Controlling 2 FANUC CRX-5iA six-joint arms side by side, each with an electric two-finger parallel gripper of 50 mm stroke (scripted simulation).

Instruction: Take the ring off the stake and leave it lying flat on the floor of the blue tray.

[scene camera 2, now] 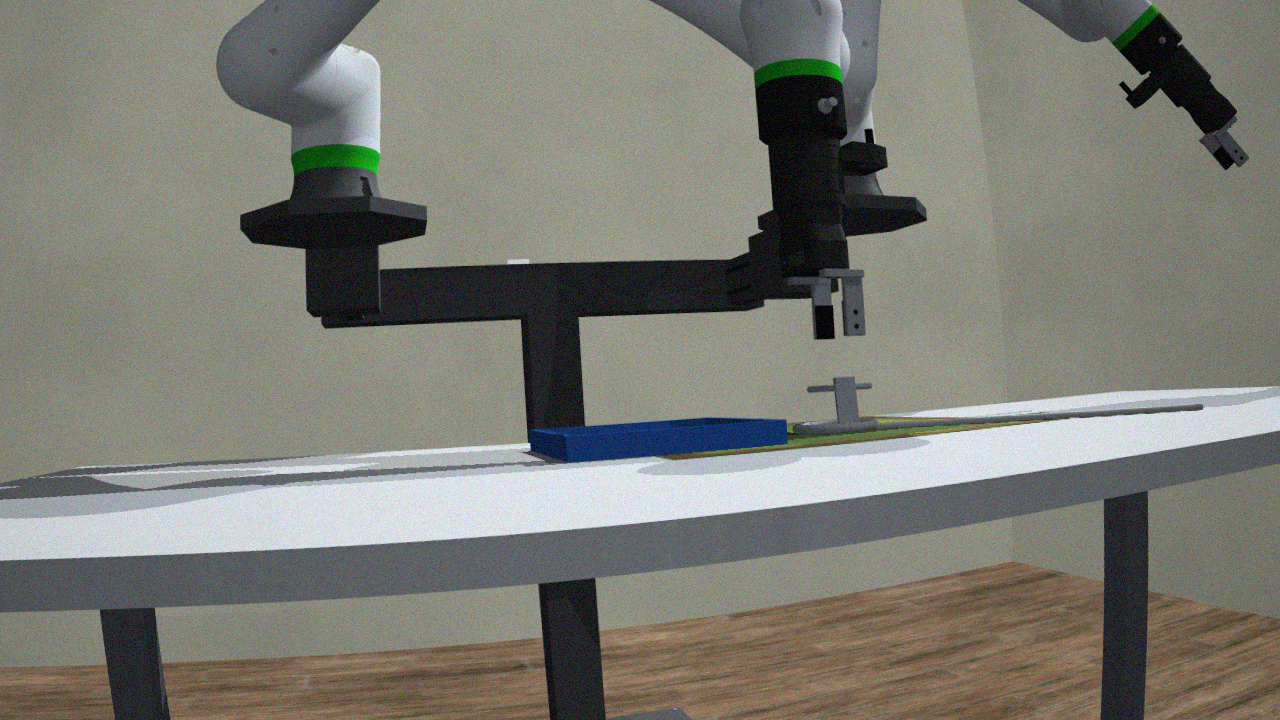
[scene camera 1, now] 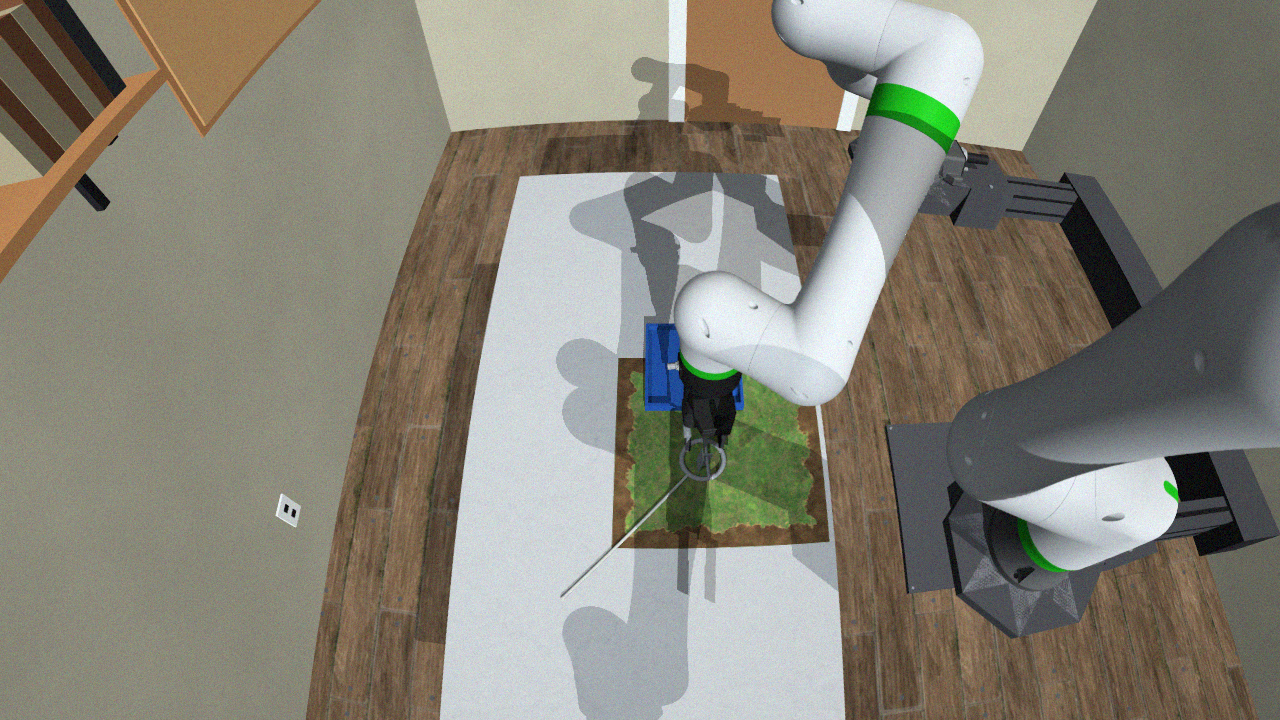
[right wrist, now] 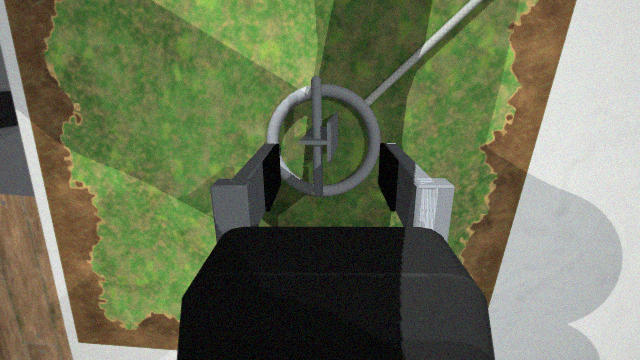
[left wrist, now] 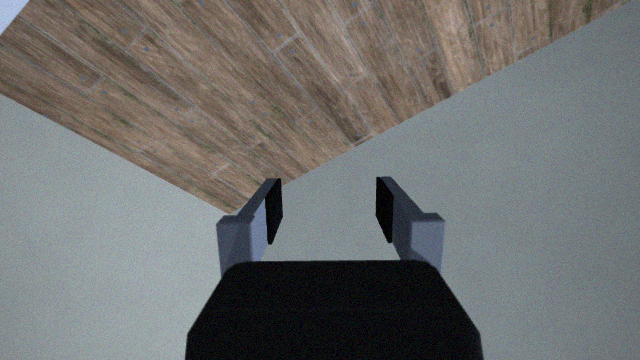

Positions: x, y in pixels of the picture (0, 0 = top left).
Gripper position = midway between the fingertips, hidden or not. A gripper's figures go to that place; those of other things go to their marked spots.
Labels:
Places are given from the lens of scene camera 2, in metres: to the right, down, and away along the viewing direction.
left gripper (scene camera 2: 1237, 164): 0.95, -0.31, 1.20
right gripper (scene camera 2: 839, 337): 0.20, -0.02, 0.90

